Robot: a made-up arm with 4 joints.
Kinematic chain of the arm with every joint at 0, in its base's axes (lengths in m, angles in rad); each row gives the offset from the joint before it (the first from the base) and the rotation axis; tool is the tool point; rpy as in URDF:
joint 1: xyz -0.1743 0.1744 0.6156 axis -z
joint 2: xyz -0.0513 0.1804 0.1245 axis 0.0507 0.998 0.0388
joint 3: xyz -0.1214 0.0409 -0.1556 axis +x
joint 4: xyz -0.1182 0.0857 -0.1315 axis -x
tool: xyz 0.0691 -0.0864 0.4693 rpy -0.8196 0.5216 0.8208
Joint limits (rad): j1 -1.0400..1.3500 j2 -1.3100..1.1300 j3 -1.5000..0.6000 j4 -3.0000..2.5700
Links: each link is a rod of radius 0.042 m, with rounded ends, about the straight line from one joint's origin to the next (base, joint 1, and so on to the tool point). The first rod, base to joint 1, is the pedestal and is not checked.
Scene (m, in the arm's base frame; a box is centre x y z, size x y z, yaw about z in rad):
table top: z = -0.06
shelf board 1: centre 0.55 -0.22 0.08 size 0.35 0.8 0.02 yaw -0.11
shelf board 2: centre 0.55 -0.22 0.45 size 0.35 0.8 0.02 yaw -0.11
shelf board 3: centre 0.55 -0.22 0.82 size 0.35 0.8 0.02 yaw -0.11
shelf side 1: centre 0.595 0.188 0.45 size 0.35 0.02 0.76 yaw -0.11
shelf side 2: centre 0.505 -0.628 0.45 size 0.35 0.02 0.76 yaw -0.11
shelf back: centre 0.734 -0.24 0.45 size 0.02 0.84 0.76 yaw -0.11
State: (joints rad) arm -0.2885 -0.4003 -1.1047 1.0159
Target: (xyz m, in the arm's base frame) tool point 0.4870 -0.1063 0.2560
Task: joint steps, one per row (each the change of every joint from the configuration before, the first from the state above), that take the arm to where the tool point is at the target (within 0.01 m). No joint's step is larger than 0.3 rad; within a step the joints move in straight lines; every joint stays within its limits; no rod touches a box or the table.
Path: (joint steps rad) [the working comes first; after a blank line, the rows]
Joints at the target: 1.3500 -1.0221 -0.2571 2.2396
Straight joint move there: touches shelf side 1.

1: 0.0936 -0.1112 -0.0196 0.2590
2: 0.0936 -0.1112 -0.0196 0.2590
3: 0.0936 -0.1112 -0.0196 0.2591
4: 0.0937 -0.1112 -0.0196 0.2590
5: 0.0936 -0.1112 -0.0196 0.2590
6: 0.0936 -0.1112 -0.0197 0.2590
7: 0.2692 0.0113 0.2414 -0.0826
8: 0.2692 0.0114 0.2413 -0.0826
9: 0.2692 0.0114 0.2413 -0.0826
10: 0.2692 0.0113 0.2413 -0.0826

